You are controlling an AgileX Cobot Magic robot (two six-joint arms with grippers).
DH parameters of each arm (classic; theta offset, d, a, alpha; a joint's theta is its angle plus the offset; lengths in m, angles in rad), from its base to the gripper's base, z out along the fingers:
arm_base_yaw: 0 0.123 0 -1.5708
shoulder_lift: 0.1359 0 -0.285 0
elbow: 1.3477 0 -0.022 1.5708
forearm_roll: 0 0.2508 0 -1.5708
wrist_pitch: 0 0 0.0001 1.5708
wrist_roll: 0 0.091 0 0
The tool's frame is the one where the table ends.
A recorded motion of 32 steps. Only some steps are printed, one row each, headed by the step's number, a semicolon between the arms.
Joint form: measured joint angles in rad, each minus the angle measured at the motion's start. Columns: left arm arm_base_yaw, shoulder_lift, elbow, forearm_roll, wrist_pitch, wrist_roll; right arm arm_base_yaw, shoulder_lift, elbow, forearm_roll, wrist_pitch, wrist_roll.
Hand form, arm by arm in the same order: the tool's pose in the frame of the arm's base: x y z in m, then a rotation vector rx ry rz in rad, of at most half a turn. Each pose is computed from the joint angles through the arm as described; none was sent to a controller.
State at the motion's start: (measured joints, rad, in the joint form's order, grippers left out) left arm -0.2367 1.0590 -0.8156 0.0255 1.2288 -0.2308; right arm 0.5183 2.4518 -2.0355 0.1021 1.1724 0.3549
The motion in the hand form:
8: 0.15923 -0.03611 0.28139 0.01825 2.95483 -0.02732; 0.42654 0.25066 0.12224 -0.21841 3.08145 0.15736
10: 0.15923 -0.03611 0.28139 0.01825 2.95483 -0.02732; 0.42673 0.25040 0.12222 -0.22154 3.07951 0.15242
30: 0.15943 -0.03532 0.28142 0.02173 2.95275 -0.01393; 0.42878 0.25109 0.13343 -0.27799 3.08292 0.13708
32: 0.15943 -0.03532 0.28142 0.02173 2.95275 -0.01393; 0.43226 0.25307 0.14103 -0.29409 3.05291 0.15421
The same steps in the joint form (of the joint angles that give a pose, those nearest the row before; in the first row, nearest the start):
8: 0.0000 0.0000 0.0000 0.0006 0.0000 0.0000; 0.0000 0.0000 0.0001 -0.0248 -0.0175 -0.0063
10: 0.0000 0.0000 0.0000 0.0006 0.0000 0.0000; 0.0000 0.0000 0.0000 -0.0287 -0.0179 -0.0070
30: 0.0000 0.0000 0.0000 0.0101 0.0000 0.0000; 0.0000 0.0035 -0.0531 -0.0354 0.0435 -0.0373
32: 0.0000 0.0000 0.0000 0.0101 0.0000 0.0000; 0.0000 0.0035 -0.0828 -0.0354 0.0435 -0.0486

